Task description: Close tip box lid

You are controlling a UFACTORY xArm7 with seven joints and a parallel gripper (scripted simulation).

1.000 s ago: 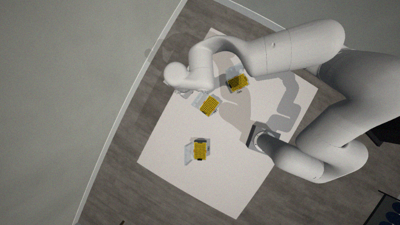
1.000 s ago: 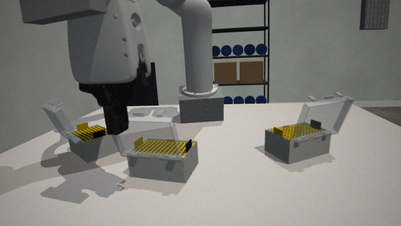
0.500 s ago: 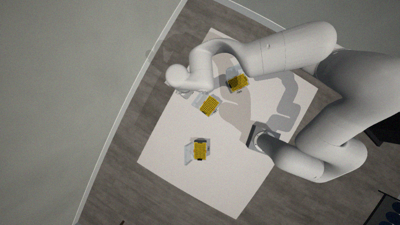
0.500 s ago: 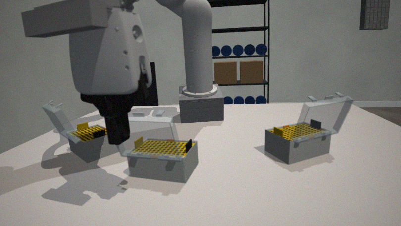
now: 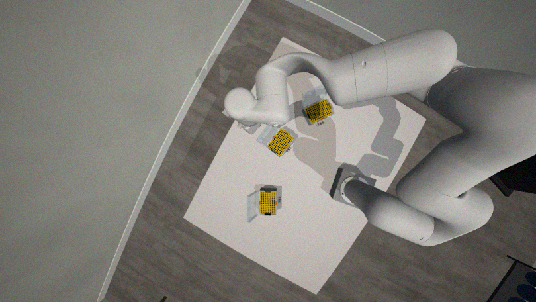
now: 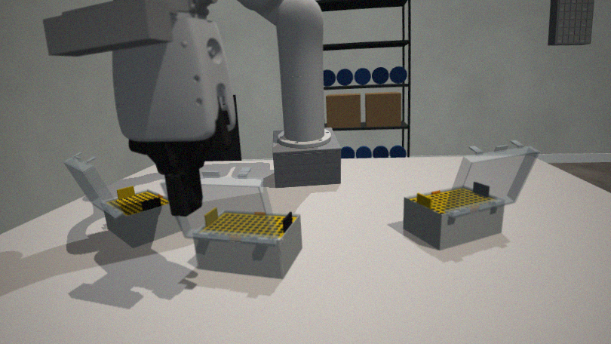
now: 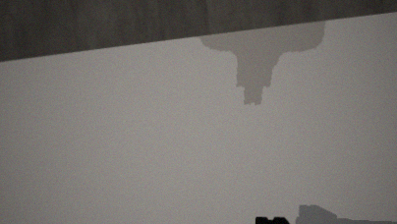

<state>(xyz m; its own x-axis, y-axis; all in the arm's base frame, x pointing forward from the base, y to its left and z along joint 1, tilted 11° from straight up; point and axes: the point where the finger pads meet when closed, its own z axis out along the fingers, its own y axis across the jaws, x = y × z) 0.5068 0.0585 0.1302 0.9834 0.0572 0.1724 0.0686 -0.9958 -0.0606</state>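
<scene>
The box lid is 60 mm behind my hand and 40 mm below it. Round my hand: box (160 mm behind, 250 mm to the right, 80 mm below).
</scene>
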